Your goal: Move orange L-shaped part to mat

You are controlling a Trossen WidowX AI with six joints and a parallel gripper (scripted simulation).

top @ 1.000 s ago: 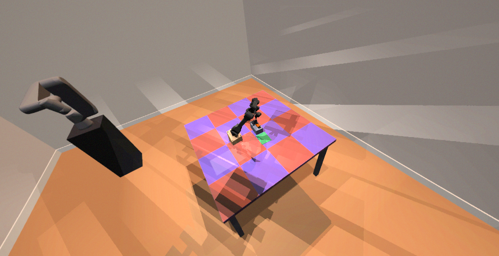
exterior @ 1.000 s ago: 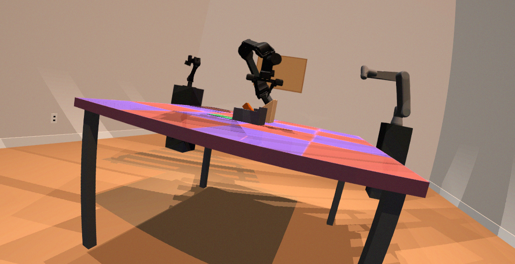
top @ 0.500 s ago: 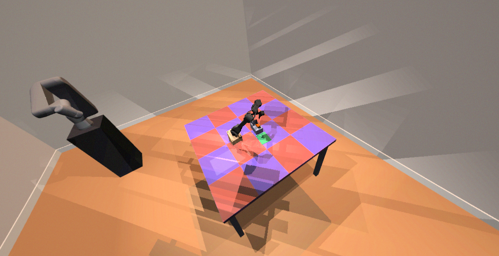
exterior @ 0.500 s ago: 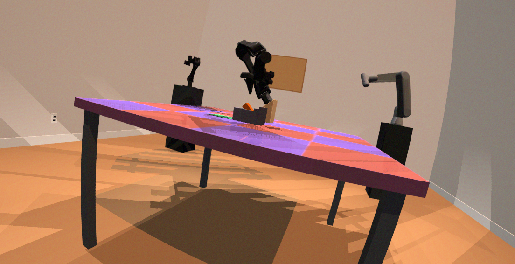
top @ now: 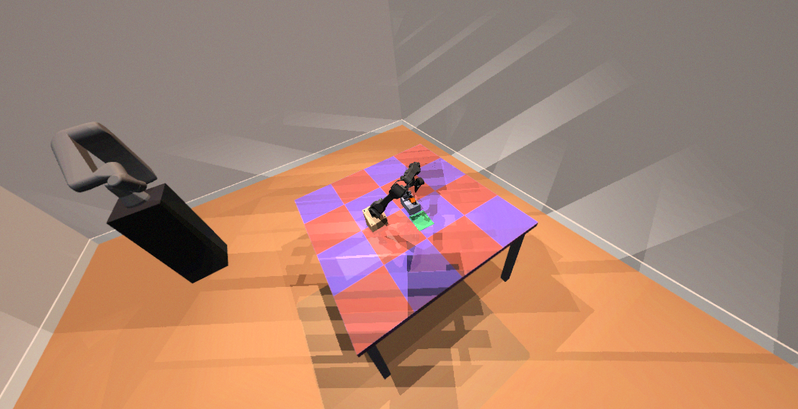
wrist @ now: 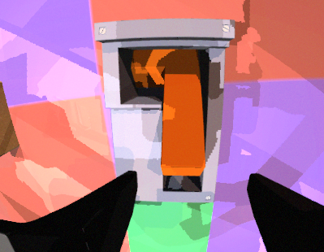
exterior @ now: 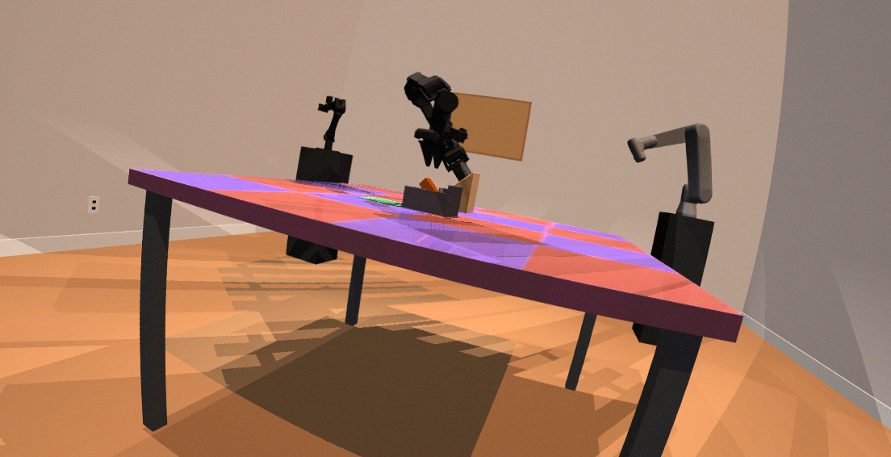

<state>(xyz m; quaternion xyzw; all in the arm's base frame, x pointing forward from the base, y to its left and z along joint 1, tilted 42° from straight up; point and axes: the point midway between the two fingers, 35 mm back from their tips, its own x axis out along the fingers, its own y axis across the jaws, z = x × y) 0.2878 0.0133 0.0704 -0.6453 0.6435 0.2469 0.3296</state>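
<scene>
Now: gripper tip 90 mm above the orange L-shaped part, 40 mm to the right of it and 20 mm past it.
</scene>
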